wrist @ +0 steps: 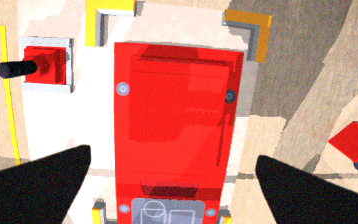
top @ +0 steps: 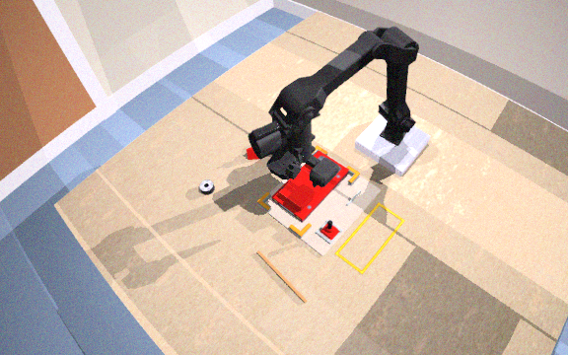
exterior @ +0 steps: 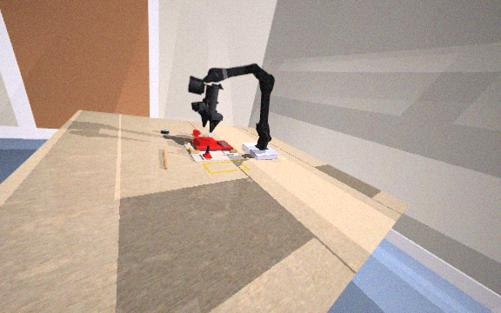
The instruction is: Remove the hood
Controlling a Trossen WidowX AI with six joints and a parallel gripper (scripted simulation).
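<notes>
Right now my gripper tip is 6 cm above the red hood. Also, from my gripper tip: small black wheel 24 cm to the right, 13 cm ahead, 9 cm below; then thin wooden stick 21 cm ahead, 10 cm below, 9 cm to the left.
</notes>
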